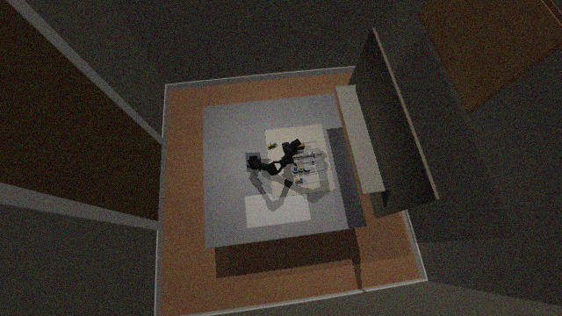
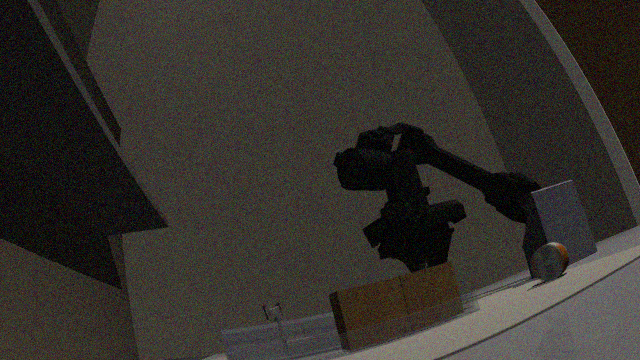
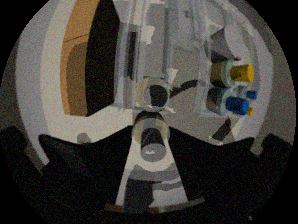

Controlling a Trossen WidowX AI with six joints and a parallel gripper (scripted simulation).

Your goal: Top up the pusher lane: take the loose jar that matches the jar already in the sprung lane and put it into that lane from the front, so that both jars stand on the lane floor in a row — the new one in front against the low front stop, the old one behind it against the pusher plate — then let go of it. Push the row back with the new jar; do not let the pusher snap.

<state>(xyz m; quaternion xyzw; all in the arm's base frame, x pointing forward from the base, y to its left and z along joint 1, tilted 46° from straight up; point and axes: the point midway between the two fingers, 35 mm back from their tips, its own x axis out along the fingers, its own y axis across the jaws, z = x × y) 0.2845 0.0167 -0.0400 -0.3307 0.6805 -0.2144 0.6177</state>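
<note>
The clear-railed lane lies 19 cm ahead of my gripper tip, 1 cm to the left of it and 3 cm below it.
</note>
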